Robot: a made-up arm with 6 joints. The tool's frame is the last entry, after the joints.
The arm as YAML. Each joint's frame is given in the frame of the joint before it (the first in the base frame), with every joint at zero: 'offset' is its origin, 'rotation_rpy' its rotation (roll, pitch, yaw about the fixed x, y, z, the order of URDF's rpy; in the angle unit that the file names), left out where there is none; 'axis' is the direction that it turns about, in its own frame. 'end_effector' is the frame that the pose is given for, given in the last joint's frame.
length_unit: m
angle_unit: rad
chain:
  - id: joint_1
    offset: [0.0, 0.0, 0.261]
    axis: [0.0, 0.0, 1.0]
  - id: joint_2
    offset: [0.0, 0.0, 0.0]
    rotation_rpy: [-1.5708, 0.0, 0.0]
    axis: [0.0, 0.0, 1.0]
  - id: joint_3
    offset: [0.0, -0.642, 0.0]
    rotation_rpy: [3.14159, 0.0, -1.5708]
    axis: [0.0, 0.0, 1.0]
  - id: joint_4
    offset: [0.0, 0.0, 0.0]
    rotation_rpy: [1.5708, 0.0, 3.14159]
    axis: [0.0, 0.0, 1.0]
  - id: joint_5
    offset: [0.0, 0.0, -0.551]
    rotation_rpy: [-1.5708, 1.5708, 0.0]
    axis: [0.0, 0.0, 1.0]
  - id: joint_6
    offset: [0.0, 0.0, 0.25]
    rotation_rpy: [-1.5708, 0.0, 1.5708]
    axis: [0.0, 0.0, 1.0]
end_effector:
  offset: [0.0, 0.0, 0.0]
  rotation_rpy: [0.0, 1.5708, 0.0]
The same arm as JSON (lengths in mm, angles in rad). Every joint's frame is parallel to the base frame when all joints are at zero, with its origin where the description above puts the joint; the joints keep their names.
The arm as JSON. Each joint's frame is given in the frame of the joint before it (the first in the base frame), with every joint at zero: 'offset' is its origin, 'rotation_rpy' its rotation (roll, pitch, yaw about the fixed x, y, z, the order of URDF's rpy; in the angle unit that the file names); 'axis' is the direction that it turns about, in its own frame. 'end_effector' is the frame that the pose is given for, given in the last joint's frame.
{"length_unit": "mm", "angle_unit": "rad", "chain": [{"id": "joint_1", "offset": [0.0, 0.0, 261.0], "rotation_rpy": [0.0, 0.0, 0.0], "axis": "+z"}, {"id": "joint_2", "offset": [0.0, 0.0, 0.0], "rotation_rpy": [0.0, 0.0, 0.0], "axis": "+y"}, {"id": "joint_3", "offset": [0.0, 0.0, 642.0], "rotation_rpy": [0.0, 0.0, 0.0], "axis": "-y"}, {"id": "joint_4", "offset": [0.0, 0.0, 0.0], "rotation_rpy": [0.0, 0.0, 0.0], "axis": "-x"}, {"id": "joint_5", "offset": [551.0, 0.0, 0.0], "rotation_rpy": [0.0, 0.0, 0.0], "axis": "-y"}, {"id": "joint_6", "offset": [0.0, -250.0, 0.0], "rotation_rpy": [0.0, 0.0, 0.0], "axis": "-x"}], "end_effector": {"offset": [0.0, 0.0, 0.0], "rotation_rpy": [0.0, 0.0, 0.0]}}
